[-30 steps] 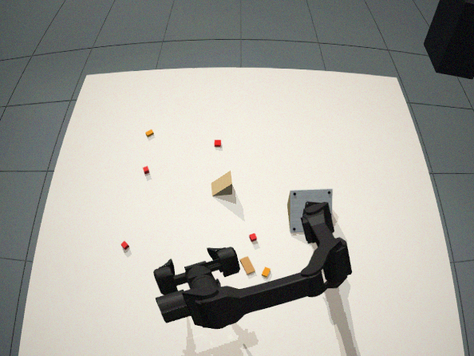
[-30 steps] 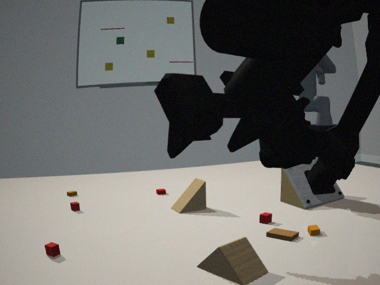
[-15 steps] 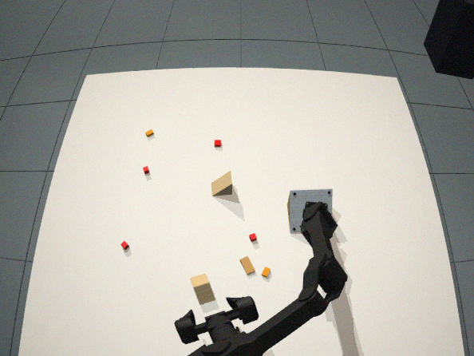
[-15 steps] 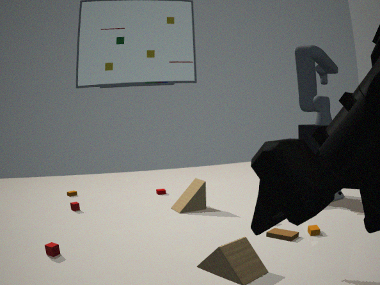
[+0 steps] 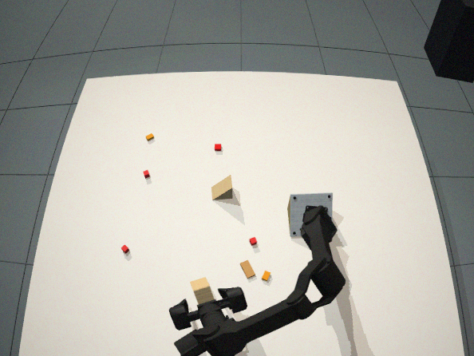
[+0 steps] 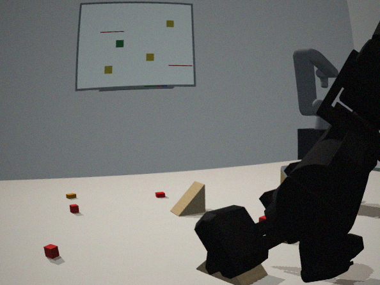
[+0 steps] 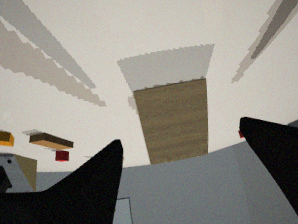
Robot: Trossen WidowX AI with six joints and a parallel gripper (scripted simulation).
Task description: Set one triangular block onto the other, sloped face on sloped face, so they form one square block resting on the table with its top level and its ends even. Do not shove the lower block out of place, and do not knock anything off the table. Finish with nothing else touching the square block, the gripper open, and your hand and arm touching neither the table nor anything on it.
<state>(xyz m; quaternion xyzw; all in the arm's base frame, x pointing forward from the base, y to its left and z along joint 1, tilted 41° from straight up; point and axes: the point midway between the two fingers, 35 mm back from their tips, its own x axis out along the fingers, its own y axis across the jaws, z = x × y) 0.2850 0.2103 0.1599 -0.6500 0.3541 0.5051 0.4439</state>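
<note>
Now: gripper tip 1 cm to the left of the tan triangular block. From my gripper tip the other things lie so: flat brown brick (11 cm behind, 9 cm to the right, 2 cm below).
</note>
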